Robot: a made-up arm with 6 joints.
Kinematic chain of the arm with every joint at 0, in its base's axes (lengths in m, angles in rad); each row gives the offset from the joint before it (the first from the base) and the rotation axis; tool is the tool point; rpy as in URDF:
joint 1: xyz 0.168 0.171 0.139 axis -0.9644 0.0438 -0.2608
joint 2: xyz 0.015 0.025 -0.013 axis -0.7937 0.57 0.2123
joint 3: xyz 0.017 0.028 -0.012 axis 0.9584 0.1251 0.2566
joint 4: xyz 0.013 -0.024 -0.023 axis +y
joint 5: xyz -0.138 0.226 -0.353 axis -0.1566 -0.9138 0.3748
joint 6: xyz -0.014 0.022 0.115 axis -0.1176 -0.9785 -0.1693
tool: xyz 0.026 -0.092 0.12 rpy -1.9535 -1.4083 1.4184
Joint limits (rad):
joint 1: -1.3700..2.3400
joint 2: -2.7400..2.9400
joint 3: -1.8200..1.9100
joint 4: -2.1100..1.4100
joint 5: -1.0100..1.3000
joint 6: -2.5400..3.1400
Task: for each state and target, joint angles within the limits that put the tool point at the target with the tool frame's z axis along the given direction. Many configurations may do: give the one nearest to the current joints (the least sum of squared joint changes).
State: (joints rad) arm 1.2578 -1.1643 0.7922 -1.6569 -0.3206 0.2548
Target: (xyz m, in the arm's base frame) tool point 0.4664 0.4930 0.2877 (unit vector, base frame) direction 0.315 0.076 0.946
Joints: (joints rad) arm 0.6845 -0.9627 0.9822 -2.0039 0.3675 1.0822
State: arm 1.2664 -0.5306 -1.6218 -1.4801 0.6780 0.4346
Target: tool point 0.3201 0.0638 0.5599 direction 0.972 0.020 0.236
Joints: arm 1.5686 -0.6798 -1.8200 -1.7400 0.8017 1.0915
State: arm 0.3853 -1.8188 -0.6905 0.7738 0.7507 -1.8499
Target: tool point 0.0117 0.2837 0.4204 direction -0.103 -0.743 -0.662
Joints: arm -0.4518 -2.6046 0.0783 1.0952 0.1261 -1.7305
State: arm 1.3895 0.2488 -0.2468 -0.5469 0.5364 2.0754
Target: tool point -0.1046 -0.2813 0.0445 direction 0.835 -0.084 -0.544
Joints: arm 1.4492 0.3498 -0.1816 -0.3143 0.6715 2.6110
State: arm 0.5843 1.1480 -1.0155 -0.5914 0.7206 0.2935
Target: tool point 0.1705 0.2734 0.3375 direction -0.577 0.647 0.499
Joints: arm 1.1092 1.9318 -1.8200 0.1828 0.5416 -0.5013
